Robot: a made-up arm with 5 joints. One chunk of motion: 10 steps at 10 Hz.
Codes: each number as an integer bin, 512 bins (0 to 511) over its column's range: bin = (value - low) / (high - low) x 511, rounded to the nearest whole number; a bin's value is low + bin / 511 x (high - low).
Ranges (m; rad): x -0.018..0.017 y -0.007..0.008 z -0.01..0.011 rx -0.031..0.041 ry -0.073..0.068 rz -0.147..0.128
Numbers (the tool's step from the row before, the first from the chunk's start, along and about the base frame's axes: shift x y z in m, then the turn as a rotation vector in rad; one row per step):
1: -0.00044 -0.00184 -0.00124 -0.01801 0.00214 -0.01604
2: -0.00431 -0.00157 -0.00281 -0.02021 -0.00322 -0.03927
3: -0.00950 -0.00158 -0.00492 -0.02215 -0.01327 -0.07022
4: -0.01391 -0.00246 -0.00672 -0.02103 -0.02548 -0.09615
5: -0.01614 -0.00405 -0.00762 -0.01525 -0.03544 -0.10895
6: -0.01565 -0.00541 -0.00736 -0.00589 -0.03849 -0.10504
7: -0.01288 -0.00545 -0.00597 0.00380 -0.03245 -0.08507
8: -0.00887 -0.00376 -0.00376 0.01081 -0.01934 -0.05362
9: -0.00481 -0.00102 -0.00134 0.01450 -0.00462 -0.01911
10: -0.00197 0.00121 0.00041 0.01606 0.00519 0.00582
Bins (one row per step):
1: 256 176 213 92 272 243
2: 200 185 175 77 253 200
3: 124 185 124 63 216 143
4: 60 155 80 71 172 94
5: 27 100 58 112 136 71
6: 34 54 64 178 125 78
7: 75 53 98 247 147 115
8: 133 110 152 297 194 174
9: 193 204 211 323 248 238
10: 234 280 253 334 283 284

